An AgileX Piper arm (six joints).
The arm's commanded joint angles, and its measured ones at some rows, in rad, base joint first. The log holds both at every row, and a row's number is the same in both.
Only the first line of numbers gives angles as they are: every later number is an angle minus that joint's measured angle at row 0.
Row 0, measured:
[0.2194 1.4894 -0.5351 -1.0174 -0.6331 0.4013]
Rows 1 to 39, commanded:
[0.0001 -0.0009 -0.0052 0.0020 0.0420 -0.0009]
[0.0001 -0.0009 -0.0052 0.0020 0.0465 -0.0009]
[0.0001 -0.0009 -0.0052 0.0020 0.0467 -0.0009]
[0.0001 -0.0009 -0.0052 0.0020 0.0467 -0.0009]
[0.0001 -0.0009 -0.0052 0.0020 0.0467 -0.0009]
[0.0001 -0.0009 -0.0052 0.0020 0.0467 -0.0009]
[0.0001 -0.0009 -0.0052 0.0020 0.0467 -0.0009]
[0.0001 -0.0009 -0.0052 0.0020 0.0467 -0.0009]
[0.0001 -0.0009 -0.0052 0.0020 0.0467 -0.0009]
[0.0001 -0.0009 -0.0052 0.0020 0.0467 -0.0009]
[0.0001 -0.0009 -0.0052 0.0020 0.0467 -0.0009]
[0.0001 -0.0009 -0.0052 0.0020 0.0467 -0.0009]
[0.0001 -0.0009 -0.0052 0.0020 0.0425 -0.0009]
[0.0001 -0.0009 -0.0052 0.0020 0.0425 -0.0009]
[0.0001 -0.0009 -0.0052 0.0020 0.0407 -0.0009]
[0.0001 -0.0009 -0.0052 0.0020 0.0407 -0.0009]
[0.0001 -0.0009 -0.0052 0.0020 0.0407 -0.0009]
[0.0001 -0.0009 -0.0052 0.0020 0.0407 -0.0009]
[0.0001 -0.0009 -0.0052 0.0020 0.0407 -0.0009]
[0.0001 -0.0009 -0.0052 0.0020 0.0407 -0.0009]
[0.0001 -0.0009 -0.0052 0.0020 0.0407 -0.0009]
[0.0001 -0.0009 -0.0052 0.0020 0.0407 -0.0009]
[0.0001 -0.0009 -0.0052 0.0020 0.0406 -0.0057]
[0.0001 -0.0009 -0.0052 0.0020 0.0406 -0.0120]
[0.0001 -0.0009 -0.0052 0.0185 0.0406 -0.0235]
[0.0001 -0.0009 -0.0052 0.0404 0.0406 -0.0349]
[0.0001 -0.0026 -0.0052 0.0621 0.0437 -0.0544]
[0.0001 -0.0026 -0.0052 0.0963 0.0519 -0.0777]
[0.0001 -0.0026 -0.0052 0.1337 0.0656 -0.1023]
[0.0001 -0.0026 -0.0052 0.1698 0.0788 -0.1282]
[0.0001 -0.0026 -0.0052 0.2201 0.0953 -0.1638]
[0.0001 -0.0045 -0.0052 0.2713 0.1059 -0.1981]
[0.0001 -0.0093 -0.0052 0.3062 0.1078 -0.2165]
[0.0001 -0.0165 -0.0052 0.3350 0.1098 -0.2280]
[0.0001 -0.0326 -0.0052 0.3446 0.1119 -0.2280]
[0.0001 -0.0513 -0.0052 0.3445 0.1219 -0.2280]
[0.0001 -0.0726 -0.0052 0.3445 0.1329 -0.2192]
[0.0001 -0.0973 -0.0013 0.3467 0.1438 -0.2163]
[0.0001 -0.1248 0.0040 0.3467 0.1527 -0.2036]
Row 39, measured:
[0.0000 -0.0425 0.0000 0.3201 0.1212 -0.2089]
